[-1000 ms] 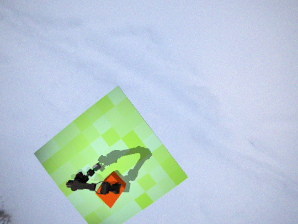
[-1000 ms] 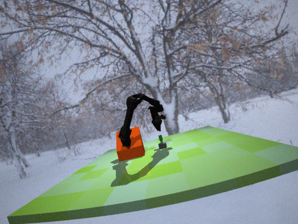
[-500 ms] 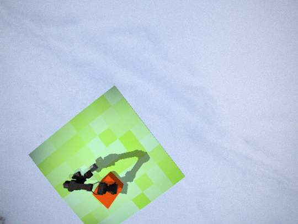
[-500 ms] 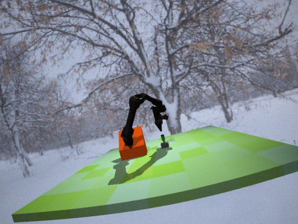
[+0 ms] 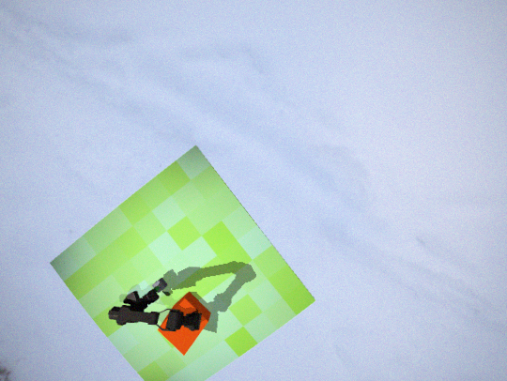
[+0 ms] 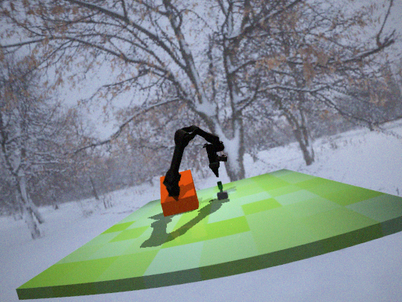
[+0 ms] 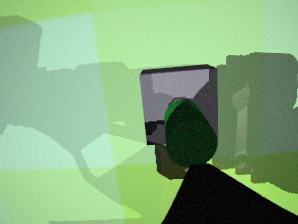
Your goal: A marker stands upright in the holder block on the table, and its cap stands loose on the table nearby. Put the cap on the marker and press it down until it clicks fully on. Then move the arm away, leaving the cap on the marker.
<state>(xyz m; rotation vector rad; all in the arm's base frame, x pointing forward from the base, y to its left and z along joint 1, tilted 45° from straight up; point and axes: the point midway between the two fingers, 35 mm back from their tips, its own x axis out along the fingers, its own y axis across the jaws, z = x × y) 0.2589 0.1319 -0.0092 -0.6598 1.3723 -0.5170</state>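
My gripper tip is now 50 mm above the green cap. The rest, counted from my gripper tip: grey holder block (120 mm below).
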